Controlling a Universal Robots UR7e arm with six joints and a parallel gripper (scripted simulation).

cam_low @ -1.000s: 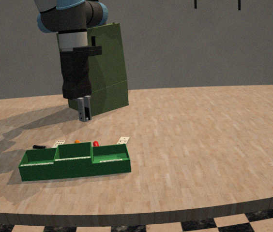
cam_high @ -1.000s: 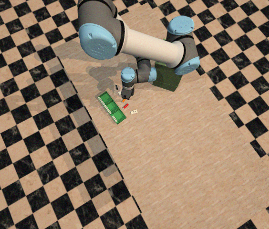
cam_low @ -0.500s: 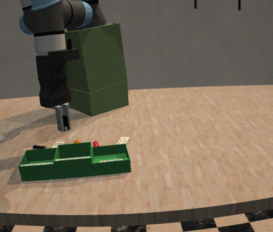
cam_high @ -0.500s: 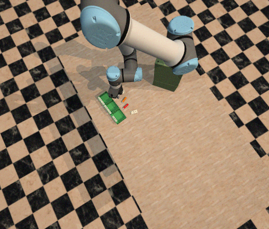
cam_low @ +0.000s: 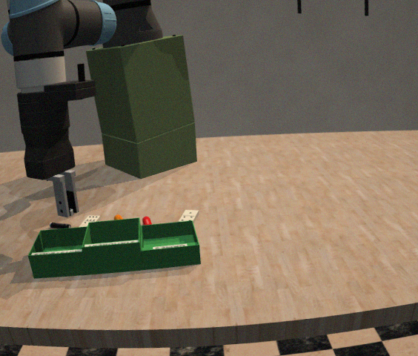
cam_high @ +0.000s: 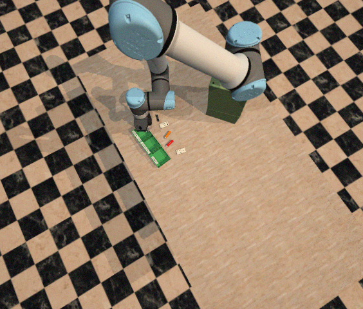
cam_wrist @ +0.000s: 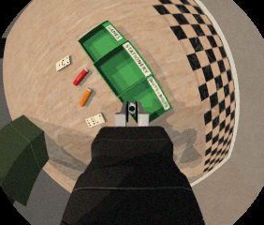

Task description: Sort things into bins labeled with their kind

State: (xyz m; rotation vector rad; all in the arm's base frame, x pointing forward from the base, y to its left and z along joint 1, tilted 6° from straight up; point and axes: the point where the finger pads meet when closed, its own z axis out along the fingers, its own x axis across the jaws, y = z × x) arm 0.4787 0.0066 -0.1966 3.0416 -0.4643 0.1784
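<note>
Right now the black cylinder is 80 mm below my hand, 80 mm behind it and 70 mm to the right of it. The rest, counted from my hand: white nut (20 mm below); orange cylinder (100 mm behind, 80 mm below, 40 mm to the left); three joined green bins (70 mm to the left, 70 mm below, 10 mm ahead).
</note>
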